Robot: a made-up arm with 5 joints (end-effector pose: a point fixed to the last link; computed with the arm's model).
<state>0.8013 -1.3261 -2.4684 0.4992 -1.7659</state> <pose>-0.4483 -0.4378 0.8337 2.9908 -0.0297 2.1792</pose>
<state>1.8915 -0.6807 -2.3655 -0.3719 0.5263</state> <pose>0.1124 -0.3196 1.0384 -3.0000 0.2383 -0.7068</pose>
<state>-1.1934 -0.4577 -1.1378 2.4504 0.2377</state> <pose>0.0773 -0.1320 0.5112 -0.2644 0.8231 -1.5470</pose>
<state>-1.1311 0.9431 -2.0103 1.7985 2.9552</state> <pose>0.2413 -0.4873 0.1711 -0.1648 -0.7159 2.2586</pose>
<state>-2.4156 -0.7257 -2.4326 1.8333 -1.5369</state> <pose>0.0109 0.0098 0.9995 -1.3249 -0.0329 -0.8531</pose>
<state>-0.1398 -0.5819 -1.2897 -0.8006 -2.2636</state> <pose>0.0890 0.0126 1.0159 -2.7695 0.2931 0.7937</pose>
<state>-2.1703 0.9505 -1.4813 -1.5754 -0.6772</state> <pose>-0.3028 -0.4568 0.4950 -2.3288 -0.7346 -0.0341</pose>
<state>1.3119 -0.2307 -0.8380 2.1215 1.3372</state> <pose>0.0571 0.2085 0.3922 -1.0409 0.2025 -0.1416</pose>
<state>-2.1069 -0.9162 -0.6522 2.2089 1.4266</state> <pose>-0.0346 -0.0481 0.4424 -0.6355 0.0860 2.7214</pose>
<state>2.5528 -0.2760 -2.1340 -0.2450 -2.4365</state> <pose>-0.0691 0.0678 1.1292 -2.8113 0.3641 -2.9639</pose>
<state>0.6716 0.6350 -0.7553 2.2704 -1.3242</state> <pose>0.1030 0.1110 0.2907 2.1643 0.2057 2.3793</pose>
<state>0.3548 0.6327 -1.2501 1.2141 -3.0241</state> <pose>0.4584 0.1848 0.1636 0.0795 -0.5920 -2.9285</pose>
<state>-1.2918 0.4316 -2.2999 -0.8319 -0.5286</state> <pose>0.1256 -0.3465 0.9548 -2.9077 -0.3778 1.2763</pose>
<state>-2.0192 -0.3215 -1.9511 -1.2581 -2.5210</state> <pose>0.0296 0.0628 0.9979 2.9075 -0.3137 -1.3614</pose>
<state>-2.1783 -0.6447 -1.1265 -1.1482 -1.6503</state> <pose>0.0030 -0.0022 0.9683 -2.9201 0.0175 -0.6851</pose>
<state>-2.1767 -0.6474 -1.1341 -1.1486 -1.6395</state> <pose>0.0055 0.0011 0.9693 -2.9306 0.0144 -0.6731</pose>
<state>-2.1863 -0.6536 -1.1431 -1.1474 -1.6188</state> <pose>0.0091 0.0063 0.9706 -2.9443 0.0094 -0.6626</pose>
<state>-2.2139 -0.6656 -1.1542 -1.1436 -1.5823</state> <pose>0.0152 0.0143 0.9724 -2.9634 0.0020 -0.6544</pose>
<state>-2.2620 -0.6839 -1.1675 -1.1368 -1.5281</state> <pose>0.0244 0.0249 0.9745 -2.9883 -0.0065 -0.6490</pose>
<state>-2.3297 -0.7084 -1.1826 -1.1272 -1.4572</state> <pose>0.0379 0.0370 0.9765 -3.0190 -0.0140 -0.6462</pose>
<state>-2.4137 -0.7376 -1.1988 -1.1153 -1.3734</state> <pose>0.0558 0.0485 0.9781 -3.0534 -0.0176 -0.6463</pose>
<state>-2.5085 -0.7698 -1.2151 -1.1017 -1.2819</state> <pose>0.0777 0.0573 0.9789 -3.0889 -0.0157 -0.6492</pose>
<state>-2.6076 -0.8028 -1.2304 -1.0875 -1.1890</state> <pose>0.1019 0.0620 0.9786 -3.1222 -0.0078 -0.6551</pose>
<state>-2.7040 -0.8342 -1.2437 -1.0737 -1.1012</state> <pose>0.1260 0.0619 0.9775 3.1327 0.0045 -0.6636</pose>
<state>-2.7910 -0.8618 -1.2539 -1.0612 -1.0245</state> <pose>0.1474 0.0577 0.9758 3.1114 0.0183 -0.6742</pose>
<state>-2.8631 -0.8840 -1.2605 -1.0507 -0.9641</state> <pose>0.1641 0.0515 0.9741 3.0975 0.0306 -0.6863</pose>
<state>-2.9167 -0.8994 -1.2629 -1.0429 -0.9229</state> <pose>0.1748 0.0450 0.9727 3.0909 0.0384 -0.6990</pose>
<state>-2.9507 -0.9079 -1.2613 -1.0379 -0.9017</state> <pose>0.1796 0.0401 0.9719 3.0902 0.0406 -0.7119</pose>
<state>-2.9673 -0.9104 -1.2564 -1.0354 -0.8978</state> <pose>0.1794 0.0371 0.9718 3.0942 0.0378 -0.7244</pose>
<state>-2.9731 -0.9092 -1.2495 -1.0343 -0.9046</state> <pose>0.1761 0.0355 0.9720 3.1012 0.0318 -0.7367</pose>
